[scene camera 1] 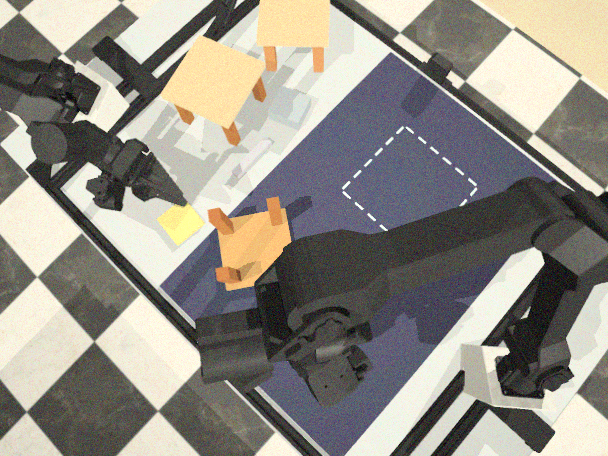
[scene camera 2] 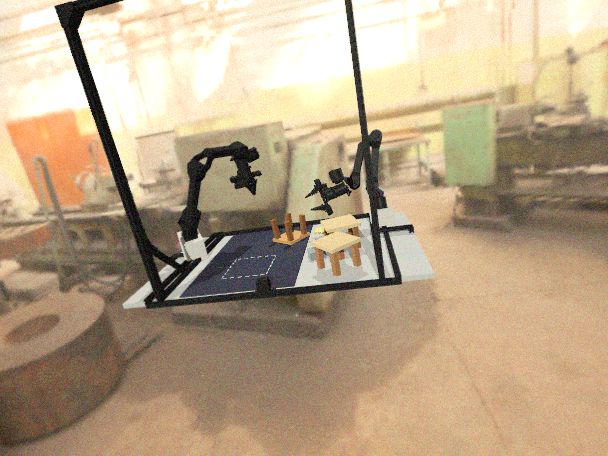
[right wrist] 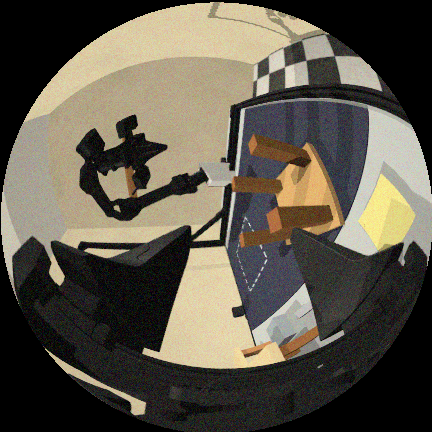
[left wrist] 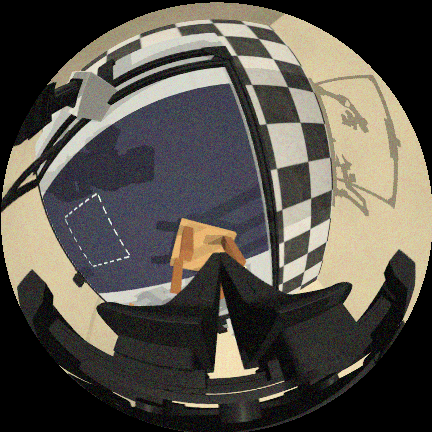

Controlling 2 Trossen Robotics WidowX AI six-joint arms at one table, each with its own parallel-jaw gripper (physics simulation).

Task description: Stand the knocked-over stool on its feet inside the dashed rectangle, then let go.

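Frame: origin at the left arm's base, x ahead, y left, z up, level; millimetres.
Seen in the pictures: left gripper, fingertip midpoint: (scene camera 2: 254, 194) (right wrist: 166, 146) (left wrist: 218, 257); right gripper, fingertip midpoint: (scene camera 1: 183, 200) (scene camera 2: 307, 203) (right wrist: 243, 233); left arm's base, origin of the base link: (scene camera 1: 518, 377) (scene camera 2: 189, 235) (right wrist: 203, 174); right arm's base, origin of the base link: (scene camera 1: 83, 93) (scene camera 2: 380, 209).
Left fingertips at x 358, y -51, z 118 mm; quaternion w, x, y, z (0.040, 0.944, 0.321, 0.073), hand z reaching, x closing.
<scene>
Pixels of each thing's top centre, then the offset from my left fingertips to it. "spot": a spot on its surface instead. Level surfaces: height alone.
- knocked-over stool, middle of its top: (right wrist: 246, 196) (scene camera 1: 248, 237) (left wrist: 205, 279) (scene camera 2: 287, 217) dy -133, dx +97, dz -128 mm
- blue mat, its level: dz -243 mm
- yellow square, surface spot: (right wrist: 387, 215) (scene camera 1: 179, 222) spot: dy -172, dx +259, dz -238 mm
- translucent-looking block, middle of its top: (scene camera 1: 289, 103) (right wrist: 274, 333) (left wrist: 148, 304) (scene camera 2: 316, 249) dy -437, dx +64, dz -213 mm
The knocked-over stool (scene camera 1: 245, 245) (scene camera 2: 291, 239) (left wrist: 206, 229) (right wrist: 310, 182) lies upside down, seat on the blue mat and legs up, outside the dashed rectangle (scene camera 1: 476, 188) (left wrist: 97, 194). In scene camera 1 the left arm covers part of its seat. My left gripper (scene camera 2: 254, 192) (left wrist: 218, 257) (right wrist: 166, 146) is shut and empty, high above the table and apart from the stool; its fingertips are hidden in scene camera 1. My right gripper (scene camera 2: 311, 202) (right wrist: 243, 233) is open and empty, raised beside the stool near the yellow square.
Two stools (scene camera 1: 212, 82) (scene camera 1: 294, 25) stand upright on the pale table beside the blue mat (scene camera 1: 320, 175). A yellow square (scene camera 1: 181, 223) (right wrist: 387, 215) and a translucent-looking block (scene camera 1: 290, 105) lie there too. Black frame bars edge the table.
</scene>
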